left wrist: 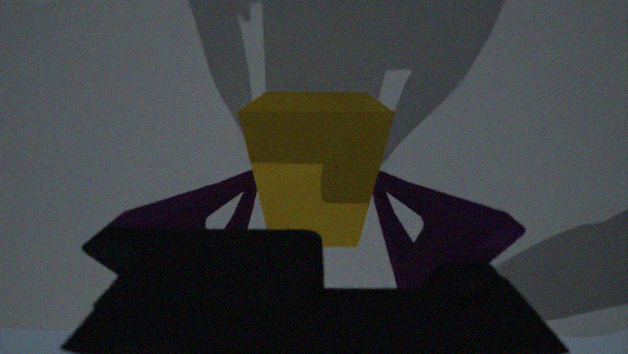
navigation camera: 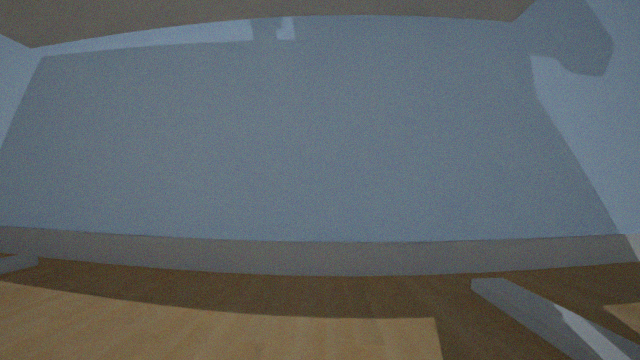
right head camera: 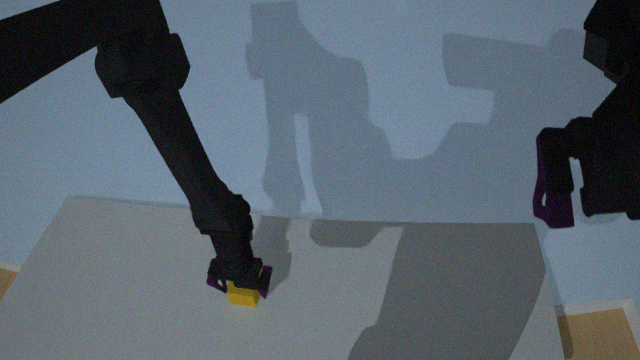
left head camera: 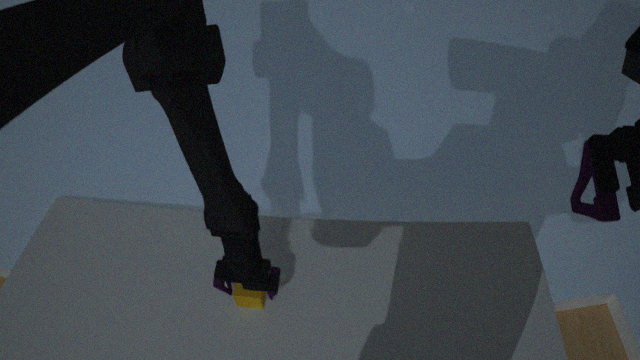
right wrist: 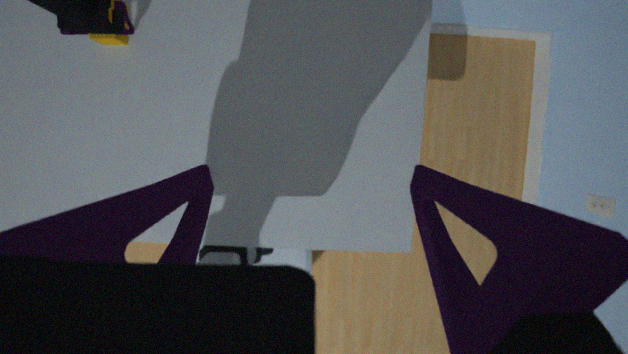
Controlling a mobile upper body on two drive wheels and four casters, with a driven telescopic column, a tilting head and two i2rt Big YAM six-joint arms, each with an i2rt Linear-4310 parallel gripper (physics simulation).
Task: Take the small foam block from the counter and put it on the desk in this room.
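Frame: origin at the left arm's base, x ahead, y left, z up, level; millimetres.
Seen in the pictures: left gripper, fingertip midpoint: (left wrist: 314, 176) (right head camera: 245, 293) (left head camera: 251, 295) (right wrist: 113, 30); right gripper, fingertip midpoint: (right head camera: 577, 205) (left head camera: 606, 202) (right wrist: 311, 176).
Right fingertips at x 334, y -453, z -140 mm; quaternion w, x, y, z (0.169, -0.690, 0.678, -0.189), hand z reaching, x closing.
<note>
A point is followed by its place in that frame.
The small yellow foam block (left head camera: 249, 298) {x 577, y -11, z -650 mm} (right head camera: 241, 296) {x 577, y -10, z -650 mm} (left wrist: 314, 145) {x 653, y -7, z -645 mm} (right wrist: 109, 39) {x 577, y -16, z -653 mm} rests on the pale desk top (left head camera: 111, 268) {x 636, y 394, z -689 mm} (right head camera: 111, 268) {x 624, y 400, z -690 mm} (left wrist: 87, 132) {x 645, y 152, z -690 mm} (right wrist: 87, 132) {x 374, y 73, z -690 mm}, left of its middle. My left gripper (left head camera: 247, 291) {x 608, y -6, z -685 mm} (right head camera: 240, 286) {x 608, y -6, z -685 mm} (left wrist: 314, 176) {x 608, y -6, z -685 mm} reaches straight down over the block. It is open, and its purple fingers stand on either side of the block with small gaps. My right gripper (left head camera: 597, 208) {x 334, y -453, z -140 mm} (right head camera: 552, 210) {x 334, y -453, z -140 mm} (right wrist: 311, 176) {x 334, y -453, z -140 mm} is open and empty. It hangs in the air at the far right, above the desk's right edge.
A blue-grey wall (left head camera: 425, 89) {x 926, y -385, z -349 mm} stands right behind the desk. Wooden floor (left head camera: 591, 331) {x 755, y -1457, z -1410 mm} (right wrist: 474, 132) {x 424, y -1322, z -1410 mm} shows past the desk's right edge. The navigation view shows the wall, a baseboard (navigation camera: 313, 257) {x 915, y -208, z -1360 mm}, the floor and a slanted grey bar (navigation camera: 514, 300) low on the right.
</note>
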